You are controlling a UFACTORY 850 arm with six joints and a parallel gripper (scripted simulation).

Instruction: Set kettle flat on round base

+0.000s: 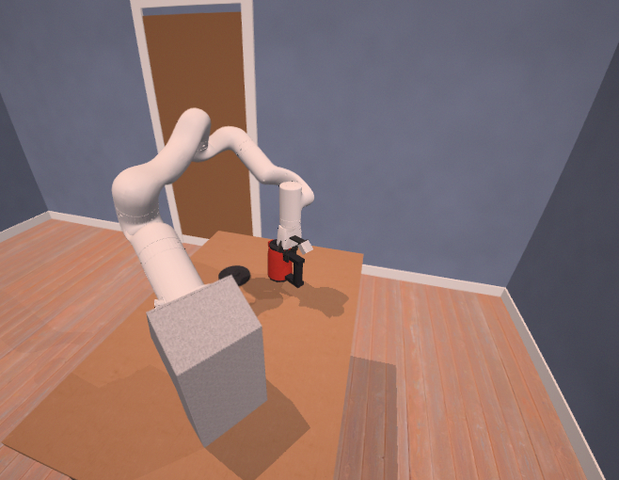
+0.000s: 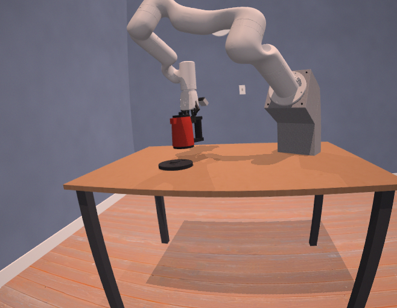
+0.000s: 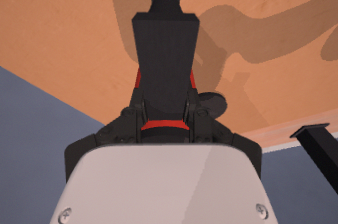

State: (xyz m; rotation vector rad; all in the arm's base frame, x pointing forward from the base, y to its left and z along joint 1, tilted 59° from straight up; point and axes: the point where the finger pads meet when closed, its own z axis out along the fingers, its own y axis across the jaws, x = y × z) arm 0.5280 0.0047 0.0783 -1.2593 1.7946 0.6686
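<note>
The red kettle is 10 mm ahead of my hand, 30 mm to the left of it and 50 mm below it. The rest, counted from my hand: round black base 90 mm behind, 260 mm to the left, 170 mm below.
</note>
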